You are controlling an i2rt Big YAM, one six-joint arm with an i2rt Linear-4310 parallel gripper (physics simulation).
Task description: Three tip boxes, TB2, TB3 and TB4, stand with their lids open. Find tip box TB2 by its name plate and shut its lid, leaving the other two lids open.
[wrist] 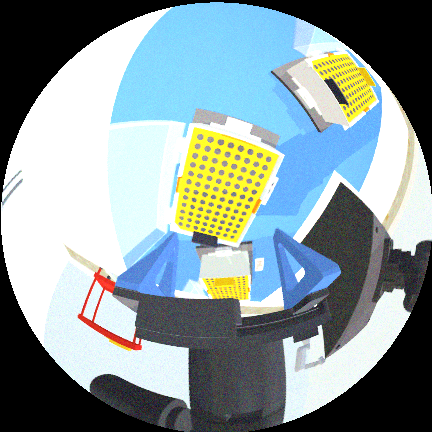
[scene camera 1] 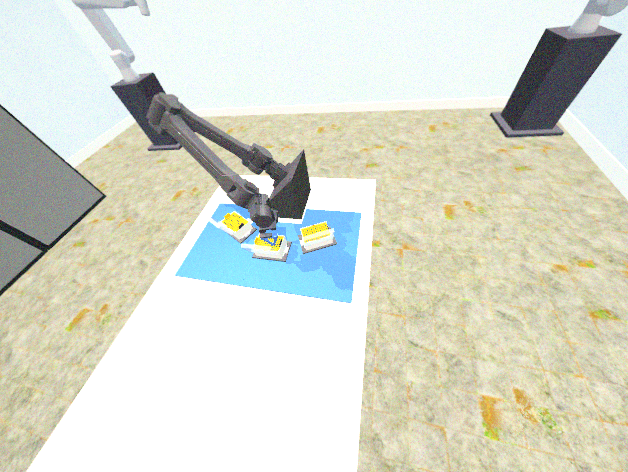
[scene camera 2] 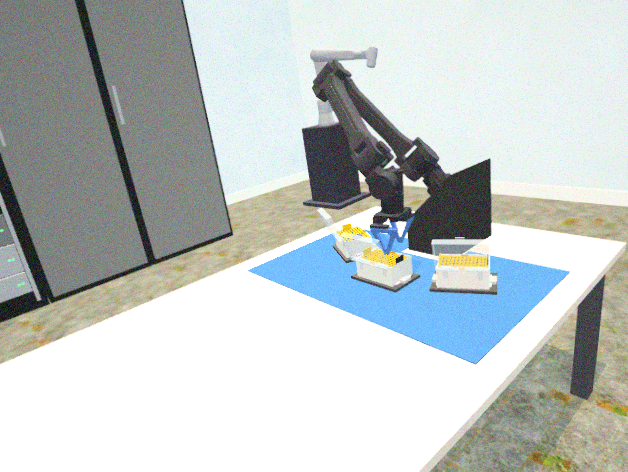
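Where they show: gripper, fingertip midpoint: (wrist: 226, 234) (scene camera 1: 273, 236) (scene camera 2: 393, 248); arm's base, link origin: (wrist: 382, 268) (scene camera 1: 283, 176) (scene camera 2: 447, 193).
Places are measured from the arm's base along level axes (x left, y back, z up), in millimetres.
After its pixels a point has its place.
The middle tip box (scene camera 1: 270, 251) {y -427, x 40, z -15 mm} (scene camera 2: 384, 271) {y -405, x 43, z -79 mm} (wrist: 225, 185) holds a yellow tip rack; its clear lid (wrist: 137, 170) {y -407, x -35, z -50 mm} stands open to the left in the wrist view. Its name plate (wrist: 270, 186) {y -268, x -11, z -140 mm} is partly hidden and unreadable. A second box (scene camera 1: 236, 226) (scene camera 2: 350, 247) (wrist: 225, 264) has its lid (scene camera 1: 214, 222) {y -306, x -236, z 3 mm} (scene camera 2: 325, 218) {y -323, x -221, z -2 mm} open; its plate (wrist: 259, 264) {y -213, x 160, z -140 mm} is too small to read. A third box (scene camera 1: 317, 239) {y -352, x 209, z -31 mm} (scene camera 2: 463, 277) {y -315, x 205, z -104 mm} (wrist: 345, 87) also has an open lid (scene camera 2: 454, 246) {y -362, x 209, z -7 mm} (wrist: 310, 37); I cannot read a plate on it. My gripper (scene camera 2: 394, 245) {y -325, x 17, z -57 mm} (wrist: 226, 234) {y -325, x 17, z -57 mm} is open and empty, close above the middle box's edge near the second box.
The boxes stand on a blue mat (scene camera 1: 314, 284) {y -490, x 202, z -142 mm} (scene camera 2: 431, 324) {y -479, x 213, z -142 mm} (wrist: 200, 60) {y -398, x -166, z -142 mm} on a white table (scene camera 1: 228, 365) {y -797, x -48, z -145 mm} (scene camera 2: 253, 375) {y -809, x 14, z -145 mm}. A tall black panel (scene camera 1: 295, 192) {y -146, x 94, z 25 mm} (scene camera 2: 456, 208) {y -129, x 95, z 0 mm} (wrist: 345, 250) {y -147, x 7, z -51 mm} stands beside the gripper. Grey cabinets (scene camera 2: 147, 152) stand beyond the table. A red frame (wrist: 107, 332) shows in the wrist view.
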